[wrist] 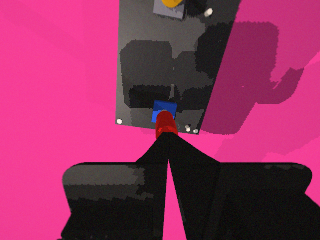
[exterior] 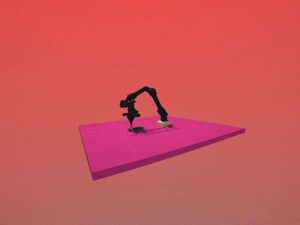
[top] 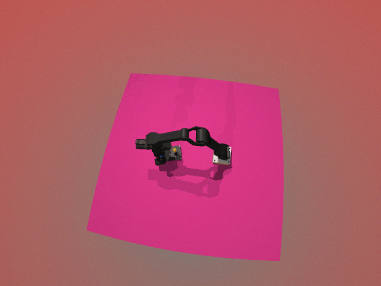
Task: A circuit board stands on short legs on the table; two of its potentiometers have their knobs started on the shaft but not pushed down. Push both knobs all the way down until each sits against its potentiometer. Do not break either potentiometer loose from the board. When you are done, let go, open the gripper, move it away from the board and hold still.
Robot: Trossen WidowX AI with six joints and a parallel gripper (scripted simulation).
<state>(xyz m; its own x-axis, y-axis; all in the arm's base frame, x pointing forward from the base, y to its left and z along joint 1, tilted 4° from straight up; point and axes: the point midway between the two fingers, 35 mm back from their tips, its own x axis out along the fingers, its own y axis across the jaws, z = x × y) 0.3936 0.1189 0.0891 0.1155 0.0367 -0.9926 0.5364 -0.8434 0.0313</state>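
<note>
Right now the red knob is 20 mm below my gripper tip. The rest, counted from my gripper tip: orange knob: 80 mm behind, 50 mm to the right, 20 mm below.
</note>
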